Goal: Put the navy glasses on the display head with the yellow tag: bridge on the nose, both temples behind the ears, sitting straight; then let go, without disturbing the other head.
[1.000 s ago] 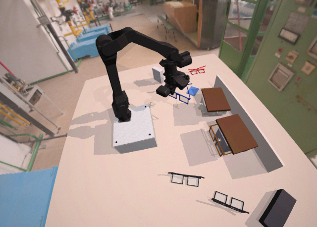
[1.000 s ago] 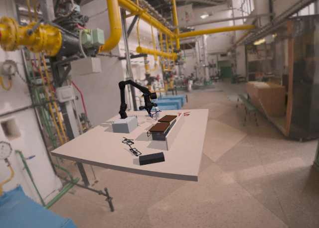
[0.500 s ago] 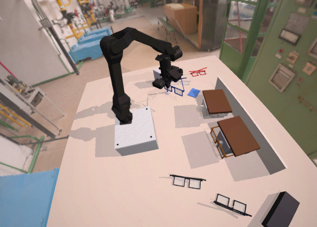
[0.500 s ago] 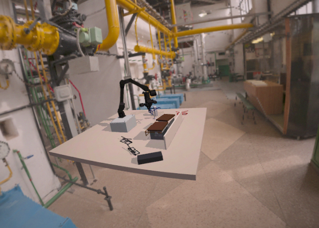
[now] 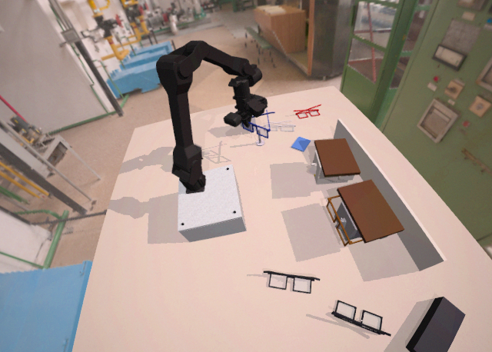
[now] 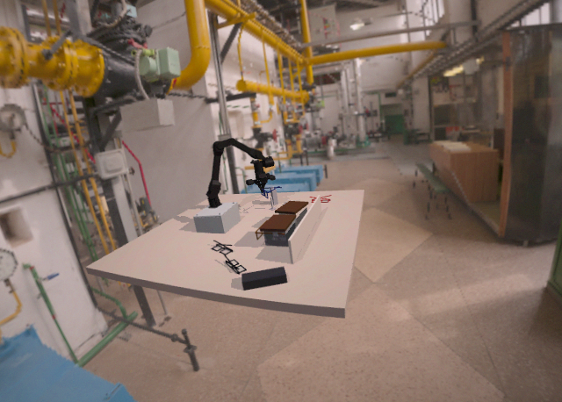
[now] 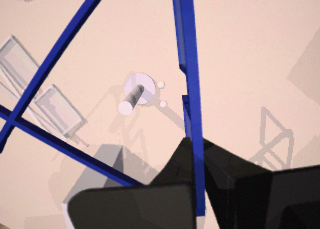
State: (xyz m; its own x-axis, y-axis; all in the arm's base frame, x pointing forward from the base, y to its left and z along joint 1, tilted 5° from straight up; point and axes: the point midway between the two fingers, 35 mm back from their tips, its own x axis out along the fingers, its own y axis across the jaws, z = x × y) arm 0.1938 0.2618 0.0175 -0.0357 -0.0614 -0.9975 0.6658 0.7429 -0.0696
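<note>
Right now the white peg stand is 10 cm below my gripper tip, 4 cm ahead of it and 2 cm to the left of it. The rest, counted from my gripper tip: back panel (43 cm ahead, 30 cm to the right, 7 cm below); blue card (23 cm ahead, 12 cm below, 2 cm to the right); dark box (74 cm to the right, 42 cm ahead, 10 cm below).
</note>
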